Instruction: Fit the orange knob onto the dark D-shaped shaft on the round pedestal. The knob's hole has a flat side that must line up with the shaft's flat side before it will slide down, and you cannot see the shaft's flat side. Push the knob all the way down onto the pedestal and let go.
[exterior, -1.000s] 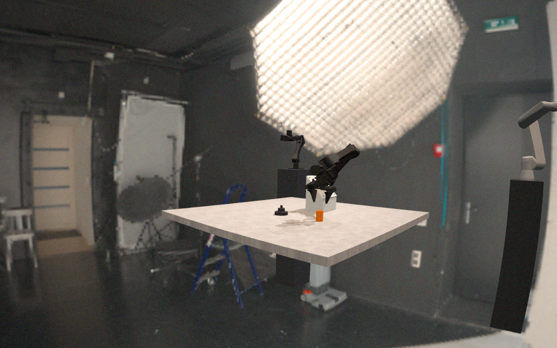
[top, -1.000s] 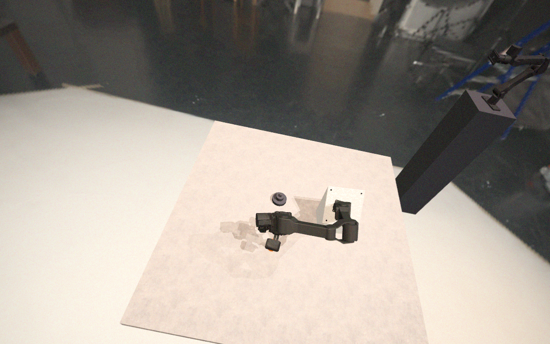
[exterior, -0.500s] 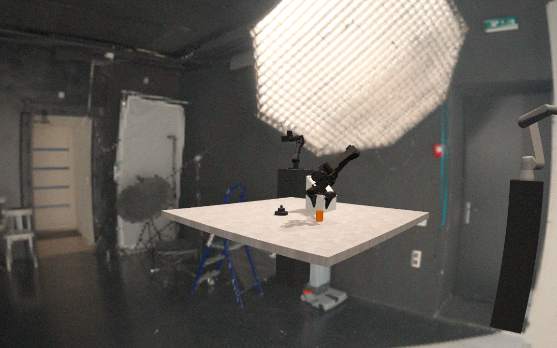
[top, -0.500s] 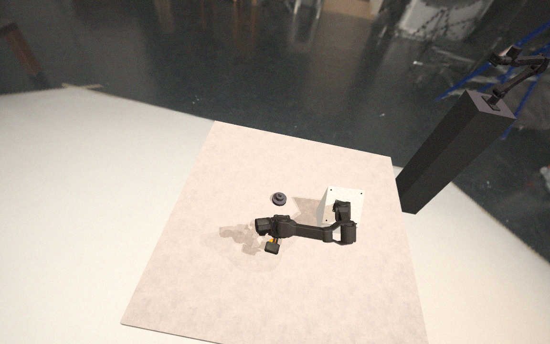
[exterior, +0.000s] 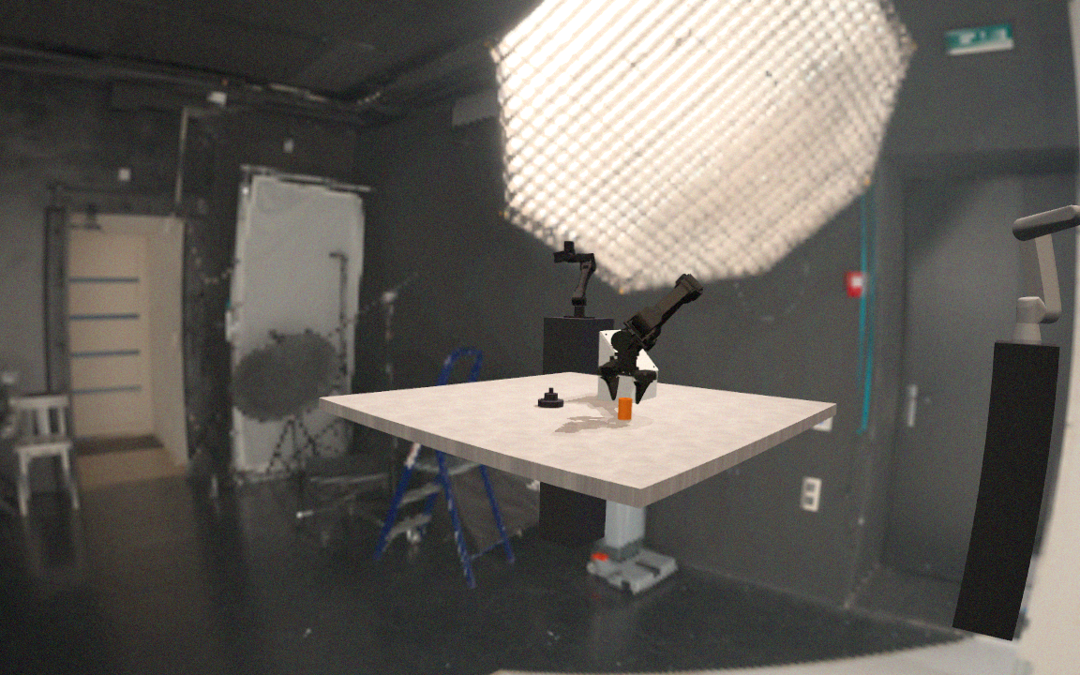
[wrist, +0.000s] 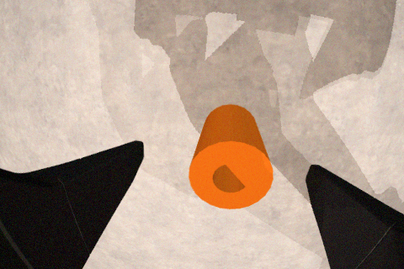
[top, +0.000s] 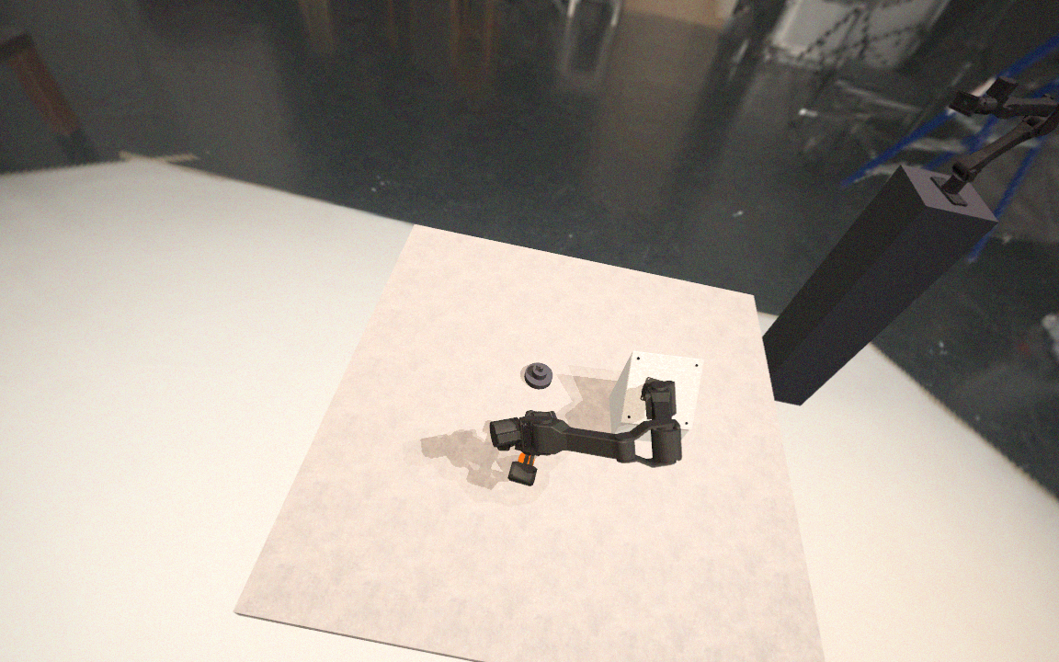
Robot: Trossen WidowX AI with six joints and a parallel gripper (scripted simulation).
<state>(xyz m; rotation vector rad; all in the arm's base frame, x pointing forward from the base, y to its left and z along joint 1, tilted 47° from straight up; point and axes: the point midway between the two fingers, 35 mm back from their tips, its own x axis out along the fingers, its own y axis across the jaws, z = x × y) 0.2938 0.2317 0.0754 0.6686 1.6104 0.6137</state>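
Right now the orange knob is 20 mm below my gripper tip. Round my gripper tip: dark round pedestal (300 mm to the right, 20 mm below).
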